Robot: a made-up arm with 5 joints. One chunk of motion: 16 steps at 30 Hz.
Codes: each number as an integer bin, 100 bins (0 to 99) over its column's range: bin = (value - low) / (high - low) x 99, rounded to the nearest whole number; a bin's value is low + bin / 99 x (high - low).
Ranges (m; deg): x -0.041..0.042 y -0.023..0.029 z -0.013..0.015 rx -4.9..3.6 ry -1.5..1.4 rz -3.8..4
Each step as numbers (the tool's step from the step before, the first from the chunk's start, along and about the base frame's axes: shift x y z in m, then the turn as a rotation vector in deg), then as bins.
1 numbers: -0.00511 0.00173 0.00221 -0.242 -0.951 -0.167
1 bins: 43 47 54 54 19 46
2 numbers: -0.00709 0.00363 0.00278 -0.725 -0.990 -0.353
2 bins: 40 51 56 49 17 44
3 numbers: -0.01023 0.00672 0.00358 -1.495 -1.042 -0.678
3 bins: 37 57 59 40 16 40
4 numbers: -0.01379 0.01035 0.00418 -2.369 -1.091 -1.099
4 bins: 32 63 61 29 14 34
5 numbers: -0.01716 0.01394 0.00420 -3.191 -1.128 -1.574
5 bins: 28 70 61 20 13 28
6 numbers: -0.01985 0.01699 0.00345 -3.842 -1.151 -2.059
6 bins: 25 76 58 12 12 22
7 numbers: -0.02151 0.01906 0.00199 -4.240 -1.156 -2.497
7 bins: 23 80 53 8 12 17
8 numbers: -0.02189 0.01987 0.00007 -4.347 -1.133 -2.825
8 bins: 23 82 46 6 13 12
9 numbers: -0.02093 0.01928 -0.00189 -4.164 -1.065 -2.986
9 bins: 24 80 39 9 15 10
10 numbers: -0.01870 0.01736 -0.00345 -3.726 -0.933 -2.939
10 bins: 27 77 34 14 19 11
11 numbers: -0.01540 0.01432 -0.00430 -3.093 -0.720 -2.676
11 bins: 31 71 31 21 27 14
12 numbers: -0.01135 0.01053 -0.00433 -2.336 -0.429 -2.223
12 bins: 35 64 31 30 37 20
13 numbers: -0.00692 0.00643 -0.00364 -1.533 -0.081 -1.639
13 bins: 41 56 33 39 48 27
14 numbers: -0.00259 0.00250 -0.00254 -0.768 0.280 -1.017
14 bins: 46 49 37 48 61 35
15 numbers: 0.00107 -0.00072 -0.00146 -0.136 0.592 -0.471
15 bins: 50 42 41 55 71 42
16 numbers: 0.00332 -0.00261 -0.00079 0.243 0.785 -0.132
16 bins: 53 39 43 60 78 47
